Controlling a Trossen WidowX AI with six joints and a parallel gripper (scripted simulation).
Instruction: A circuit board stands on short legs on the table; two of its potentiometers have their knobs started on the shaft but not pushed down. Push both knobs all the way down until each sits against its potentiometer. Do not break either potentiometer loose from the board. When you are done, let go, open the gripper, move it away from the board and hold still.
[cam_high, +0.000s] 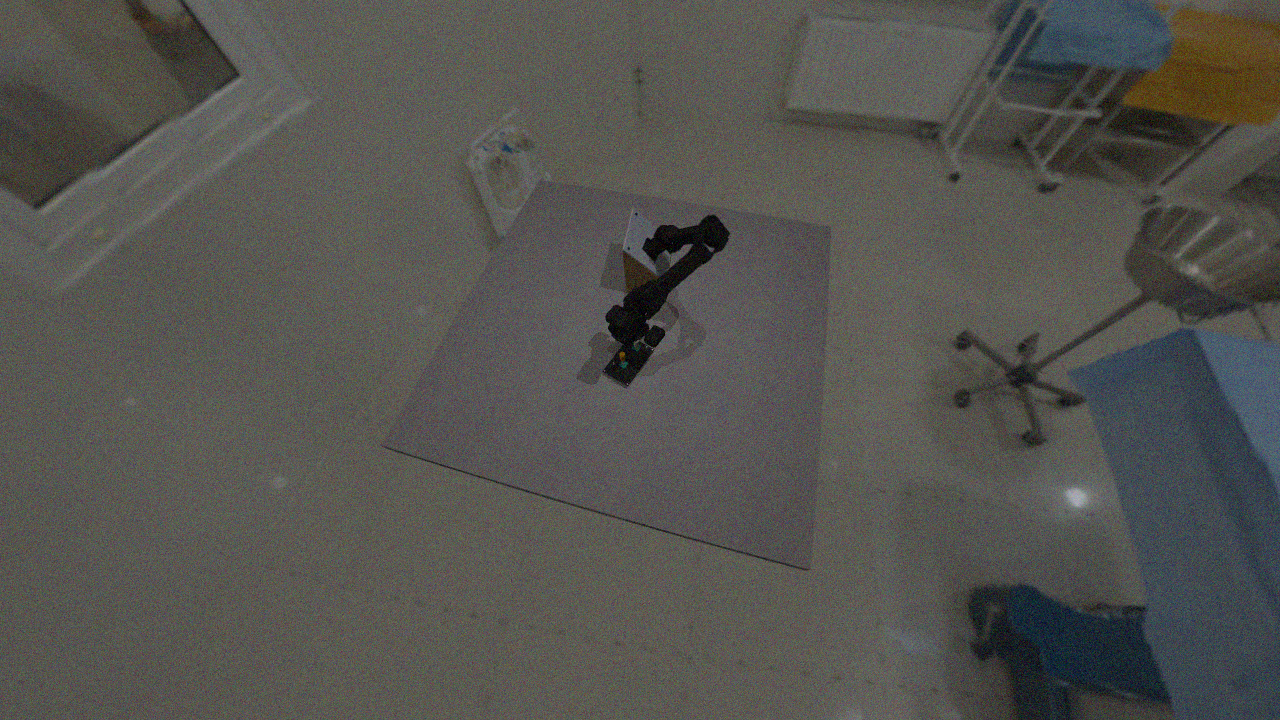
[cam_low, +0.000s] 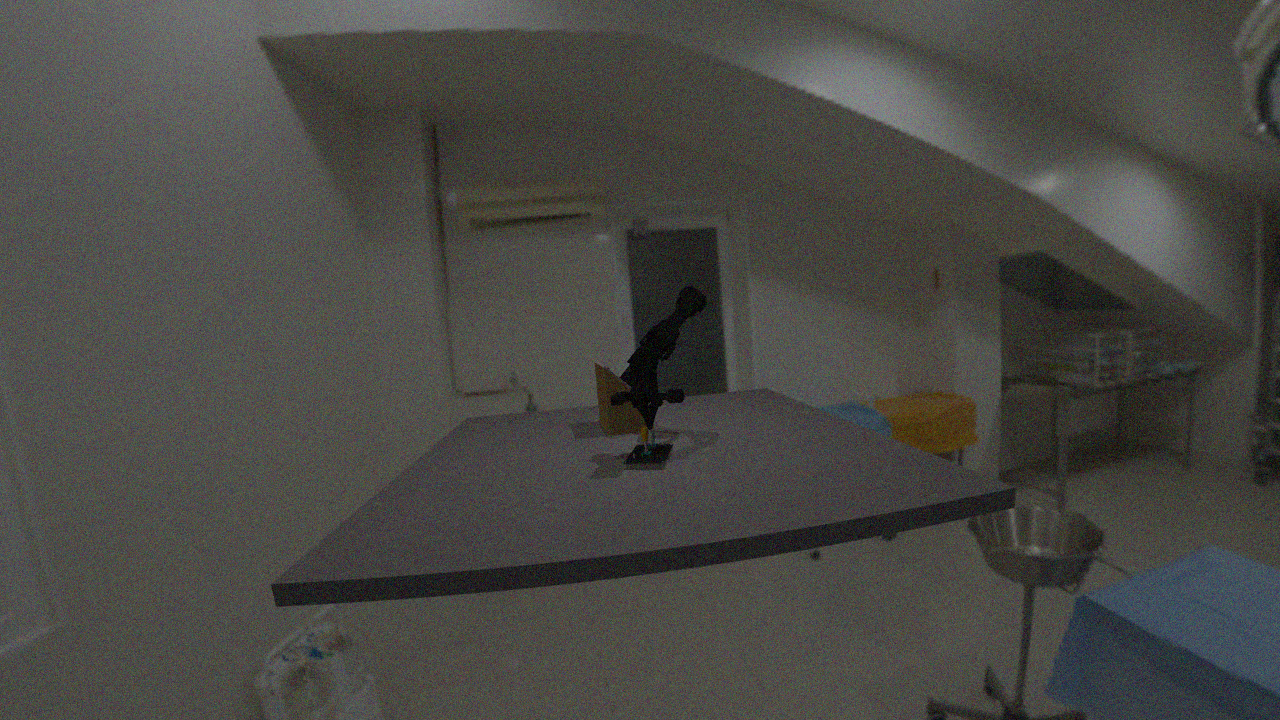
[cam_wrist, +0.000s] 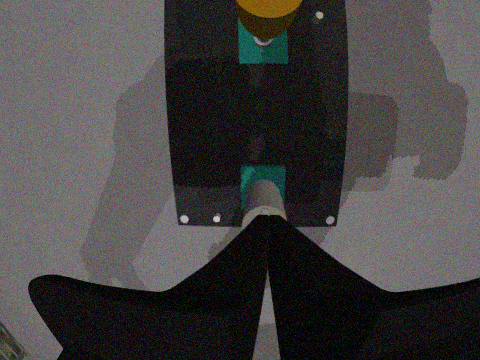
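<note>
Right now the potentiometer with grey knob is 2 cm below my gripper tip. From my gripper tip the other things lie so: teal potentiometer with orange knob 7 cm ahead, 2 cm to the right, 1 cm below.
</note>
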